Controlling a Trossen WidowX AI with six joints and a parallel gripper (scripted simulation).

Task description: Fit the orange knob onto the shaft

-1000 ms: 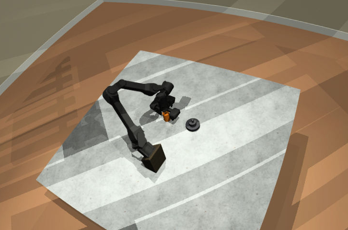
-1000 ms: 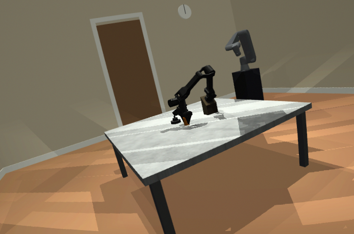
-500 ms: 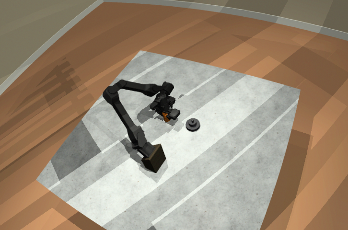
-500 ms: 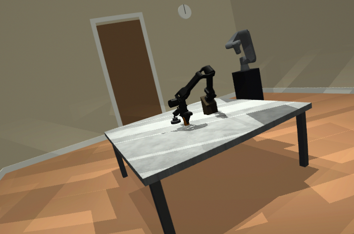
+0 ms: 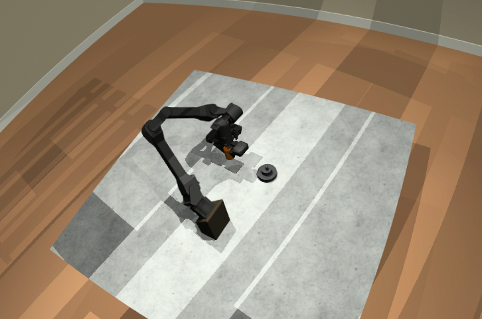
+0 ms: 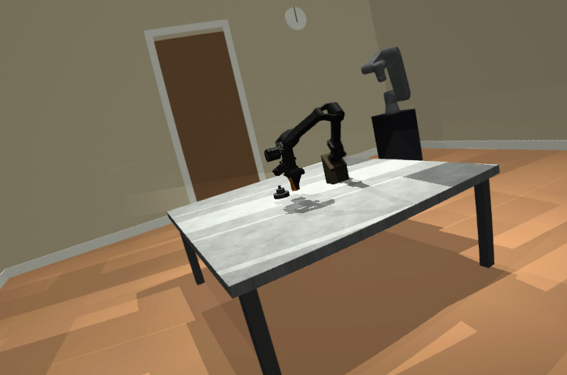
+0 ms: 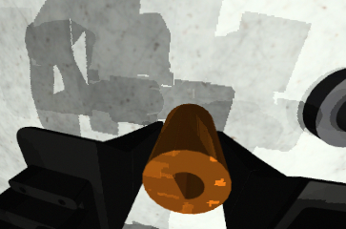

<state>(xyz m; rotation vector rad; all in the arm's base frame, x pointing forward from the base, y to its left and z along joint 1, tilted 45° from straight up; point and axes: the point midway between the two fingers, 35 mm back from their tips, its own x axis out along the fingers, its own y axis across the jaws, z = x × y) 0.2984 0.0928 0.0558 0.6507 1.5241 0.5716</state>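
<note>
Now: the pedestal 170 mm to the right of my gripper tip, 30 mm below it and 20 mm ahead of it. Round my gripper tip: orange knob (20 mm above).
</note>
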